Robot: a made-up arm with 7 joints. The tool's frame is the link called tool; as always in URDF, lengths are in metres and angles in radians. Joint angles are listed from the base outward.
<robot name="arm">
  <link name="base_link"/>
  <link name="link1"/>
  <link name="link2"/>
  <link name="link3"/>
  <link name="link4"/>
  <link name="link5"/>
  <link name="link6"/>
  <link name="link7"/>
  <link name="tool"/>
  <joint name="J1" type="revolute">
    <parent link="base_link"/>
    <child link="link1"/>
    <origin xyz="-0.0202 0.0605 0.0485"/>
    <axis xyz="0 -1 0"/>
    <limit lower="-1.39" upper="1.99"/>
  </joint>
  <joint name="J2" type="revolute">
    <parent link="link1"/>
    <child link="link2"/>
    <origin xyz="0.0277 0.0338 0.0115"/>
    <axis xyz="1 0 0"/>
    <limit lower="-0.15" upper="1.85"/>
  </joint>
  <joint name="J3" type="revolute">
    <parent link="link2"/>
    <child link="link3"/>
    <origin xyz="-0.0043 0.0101 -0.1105"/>
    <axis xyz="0 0 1"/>
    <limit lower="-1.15" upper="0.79"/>
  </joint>
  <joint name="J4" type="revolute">
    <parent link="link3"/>
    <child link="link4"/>
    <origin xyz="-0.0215 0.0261 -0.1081"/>
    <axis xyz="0 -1 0"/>
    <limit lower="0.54" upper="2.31"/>
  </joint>
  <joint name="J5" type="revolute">
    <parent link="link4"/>
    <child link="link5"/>
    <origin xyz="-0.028 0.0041 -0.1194"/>
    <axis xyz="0 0 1"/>
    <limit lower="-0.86" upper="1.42"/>
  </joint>
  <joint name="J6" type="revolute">
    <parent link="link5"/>
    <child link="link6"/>
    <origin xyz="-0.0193 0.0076 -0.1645"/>
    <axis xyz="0 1 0"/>
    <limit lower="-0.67" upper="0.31"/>
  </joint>
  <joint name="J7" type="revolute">
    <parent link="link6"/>
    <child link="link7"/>
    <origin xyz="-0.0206 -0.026 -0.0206"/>
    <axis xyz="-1 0 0"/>
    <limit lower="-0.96" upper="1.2"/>
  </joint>
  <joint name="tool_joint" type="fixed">
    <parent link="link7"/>
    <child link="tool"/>
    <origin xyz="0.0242 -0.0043 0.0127" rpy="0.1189 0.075 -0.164"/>
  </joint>
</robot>
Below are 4 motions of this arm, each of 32 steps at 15 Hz.
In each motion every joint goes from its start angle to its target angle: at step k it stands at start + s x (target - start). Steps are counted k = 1, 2, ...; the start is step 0. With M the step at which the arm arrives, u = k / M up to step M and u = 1 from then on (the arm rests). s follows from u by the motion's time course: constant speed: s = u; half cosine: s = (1 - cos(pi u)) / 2; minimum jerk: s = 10 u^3 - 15 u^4 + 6 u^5.
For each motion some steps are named. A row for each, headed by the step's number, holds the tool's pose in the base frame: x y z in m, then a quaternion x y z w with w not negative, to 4 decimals.
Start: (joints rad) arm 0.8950 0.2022 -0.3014 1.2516 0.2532 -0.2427 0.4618
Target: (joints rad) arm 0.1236 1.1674 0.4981 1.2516 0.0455 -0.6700 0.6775
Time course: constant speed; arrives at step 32
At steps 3, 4, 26, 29, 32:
3: 0.3988 0.1620 0.0167 0.0189 -0.8740 -0.2765 0.3992
4: 0.3957 0.1780 0.0102 0.0360 -0.8710 -0.2756 0.4052
26: 0.2392 0.4413 0.0256 0.3870 -0.6979 -0.4194 0.4327
29: 0.2198 0.4570 0.0508 0.4218 -0.6612 -0.4578 0.4186
32: 0.2041 0.4668 0.0796 0.4516 -0.6226 -0.4985 0.3999

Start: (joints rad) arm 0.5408 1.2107 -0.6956 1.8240 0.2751 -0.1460 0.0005
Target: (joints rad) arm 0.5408 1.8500 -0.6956 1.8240 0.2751 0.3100 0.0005
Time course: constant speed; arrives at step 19
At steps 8, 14, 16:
8: 0.2648 0.2606 0.0277 0.3881 -0.5716 -0.5024 0.5198
14: 0.2463 0.2936 0.0591 0.4950 -0.4576 -0.4991 0.5445
16: 0.2394 0.3029 0.0707 0.5292 -0.4180 -0.4937 0.5491

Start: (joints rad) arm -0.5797 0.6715 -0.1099 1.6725 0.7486 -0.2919 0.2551
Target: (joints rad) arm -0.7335 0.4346 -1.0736 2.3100 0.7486 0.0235 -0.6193
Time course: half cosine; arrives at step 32
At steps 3, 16, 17, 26, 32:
3: 0.1321 0.2094 -0.2495 -0.0893 -0.5806 -0.0927 0.8040
16: 0.0698 0.0463 -0.2205 -0.2143 -0.4409 -0.0035 0.8716
17: 0.0626 0.0325 -0.2122 -0.2261 -0.4245 0.0043 0.8767
26: 0.0161 -0.0425 -0.1262 -0.3083 -0.2942 0.0520 0.9031
32: 0.0083 -0.0517 -0.1024 -0.3258 -0.2631 0.0601 0.9061

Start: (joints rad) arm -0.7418 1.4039 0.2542 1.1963 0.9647 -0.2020 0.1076
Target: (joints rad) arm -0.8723 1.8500 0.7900 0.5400 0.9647 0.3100 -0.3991
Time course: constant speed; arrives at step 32
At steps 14, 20, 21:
14: 0.2101 0.5030 -0.0025 0.5480 -0.3864 -0.0481 0.7403
20: 0.2168 0.5172 0.0403 0.6227 -0.3556 0.0175 0.6968
21: 0.2178 0.5190 0.0473 0.6335 -0.3505 0.0291 0.6892

